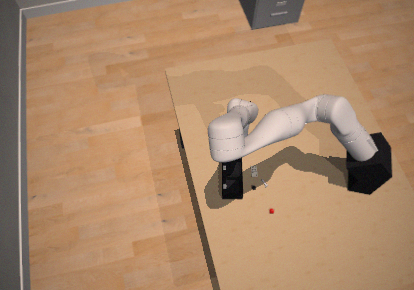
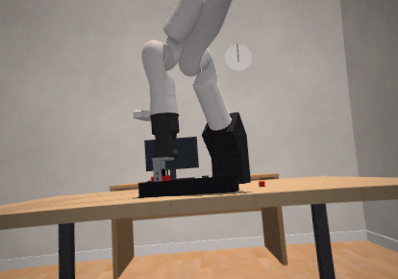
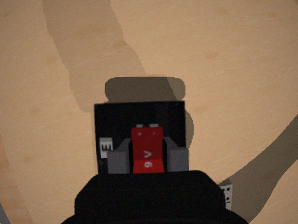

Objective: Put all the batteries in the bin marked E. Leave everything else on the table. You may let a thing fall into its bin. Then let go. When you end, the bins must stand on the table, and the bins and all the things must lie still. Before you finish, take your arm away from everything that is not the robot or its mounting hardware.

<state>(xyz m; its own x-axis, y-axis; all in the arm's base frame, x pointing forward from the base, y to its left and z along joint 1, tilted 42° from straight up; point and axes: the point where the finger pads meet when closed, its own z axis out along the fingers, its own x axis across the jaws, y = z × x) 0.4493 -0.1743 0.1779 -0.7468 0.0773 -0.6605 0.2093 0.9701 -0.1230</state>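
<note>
The bin lies 8 cm to the left of my hand, 4 cm below it and 3 cm ahead of it. Also, from my hand: black round thing: 18 cm to the left, 5 cm below, 4 cm behind; then red block battery: 1 cm to the right, 1 cm below; then white piece: 10 cm to the left, 6 cm behind, 5 cm below.
</note>
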